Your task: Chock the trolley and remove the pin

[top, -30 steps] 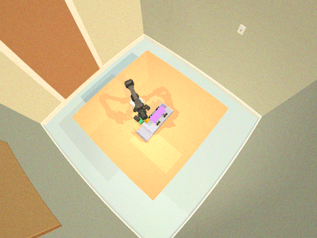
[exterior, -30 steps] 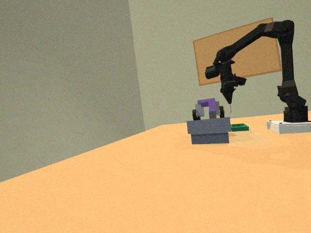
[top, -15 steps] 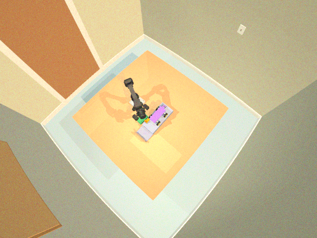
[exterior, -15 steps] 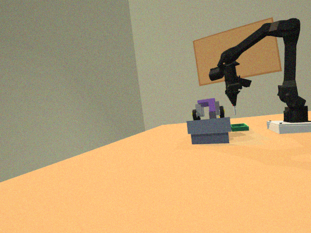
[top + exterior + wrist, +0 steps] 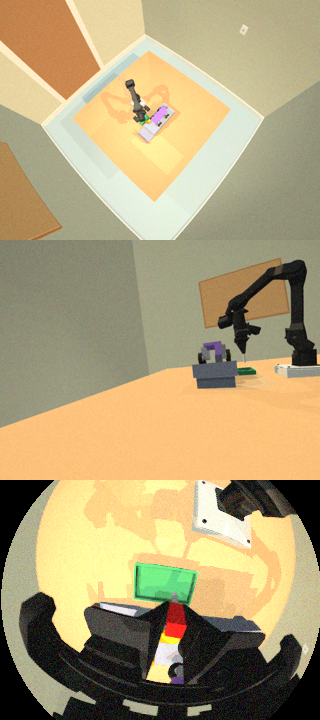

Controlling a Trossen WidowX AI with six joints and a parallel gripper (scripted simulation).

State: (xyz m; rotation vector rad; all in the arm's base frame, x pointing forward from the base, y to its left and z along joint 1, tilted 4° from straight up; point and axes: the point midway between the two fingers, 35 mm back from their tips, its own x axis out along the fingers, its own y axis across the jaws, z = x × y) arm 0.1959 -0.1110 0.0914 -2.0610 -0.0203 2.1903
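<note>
My gripper tip is 8 cm short of the yellow chock and 1 cm above it. The rest, counted from my gripper tip: red-headed stop pin right at my gripper tip; grey ramp 14 cm ahead, 9 cm to the left, 5 cm below; trolley 14 cm ahead, 10 cm to the left, 2 cm above.
</note>
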